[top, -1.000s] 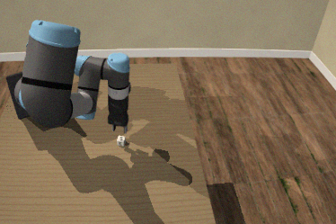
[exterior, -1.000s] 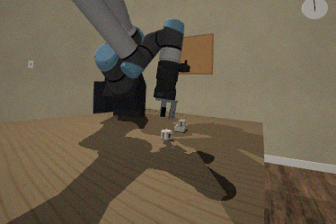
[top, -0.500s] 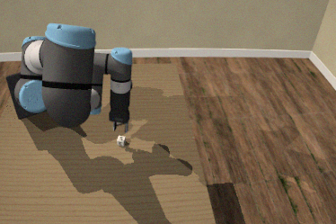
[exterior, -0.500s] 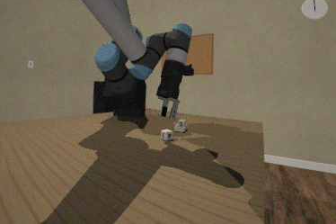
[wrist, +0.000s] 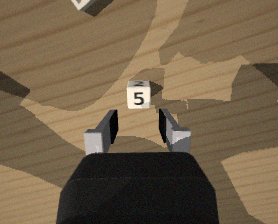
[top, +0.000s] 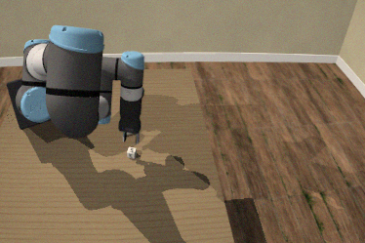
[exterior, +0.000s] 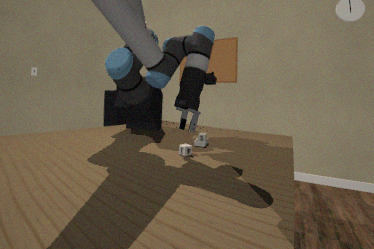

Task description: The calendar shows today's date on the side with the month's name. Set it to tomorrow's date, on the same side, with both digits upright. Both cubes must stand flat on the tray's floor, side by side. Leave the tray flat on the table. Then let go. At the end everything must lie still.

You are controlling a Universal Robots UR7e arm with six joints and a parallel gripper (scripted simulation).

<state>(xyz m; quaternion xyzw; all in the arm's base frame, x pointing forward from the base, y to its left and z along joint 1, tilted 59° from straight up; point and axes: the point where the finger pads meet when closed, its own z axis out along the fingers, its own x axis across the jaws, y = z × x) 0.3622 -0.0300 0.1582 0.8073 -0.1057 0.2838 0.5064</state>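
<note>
The white digit cube lies 8 cm below my hand. Also, from my hand: white tray: 1 cm behind, 15 cm to the left, 9 cm below.
</note>
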